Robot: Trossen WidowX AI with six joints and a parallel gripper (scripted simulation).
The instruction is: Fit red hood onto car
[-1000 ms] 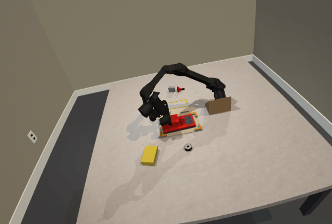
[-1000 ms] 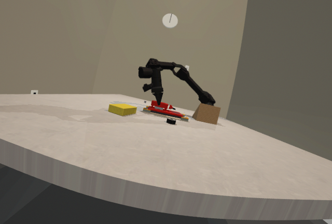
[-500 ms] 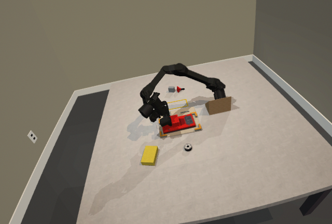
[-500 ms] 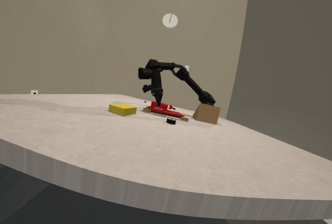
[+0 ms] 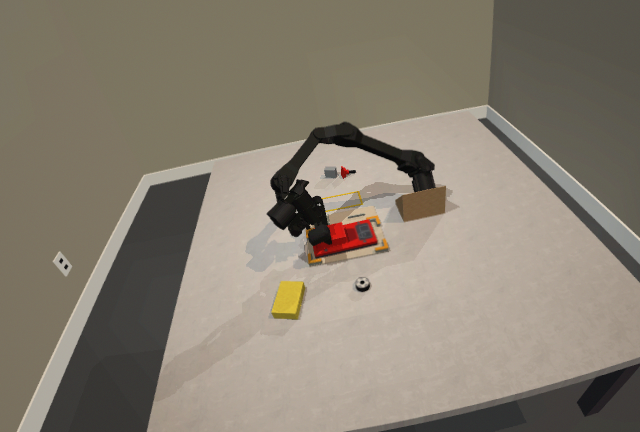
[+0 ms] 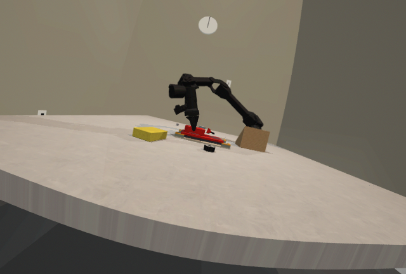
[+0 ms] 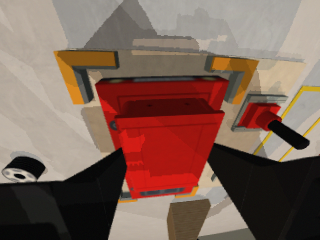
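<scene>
The red hood is 1 cm above my gripper tip. The rest, counted from my gripper tip: small black wheel (7 cm behind, 19 cm to the left, 3 cm below); then grey engine block (1 cm below); then yellow block (14 cm ahead, 20 cm to the left, 2 cm below).
</scene>
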